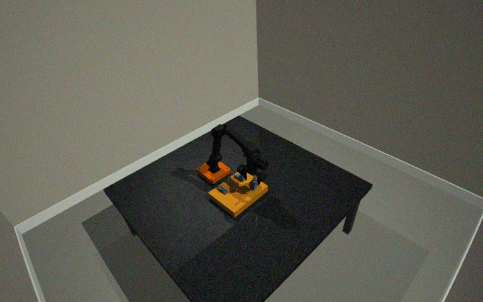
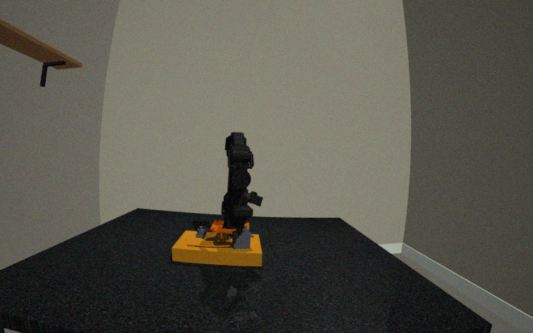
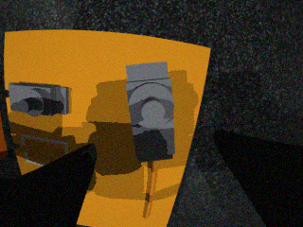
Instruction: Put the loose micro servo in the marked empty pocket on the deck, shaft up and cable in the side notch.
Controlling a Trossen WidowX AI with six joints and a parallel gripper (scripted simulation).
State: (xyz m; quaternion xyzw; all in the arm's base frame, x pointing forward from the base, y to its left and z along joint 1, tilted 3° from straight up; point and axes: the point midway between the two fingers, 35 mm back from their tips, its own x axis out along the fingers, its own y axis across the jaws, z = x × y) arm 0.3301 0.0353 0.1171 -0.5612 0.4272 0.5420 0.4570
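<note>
The orange robot deck is 3 cm behind my gripper tip, 7 cm to the right of it and 8 cm below it.
</note>
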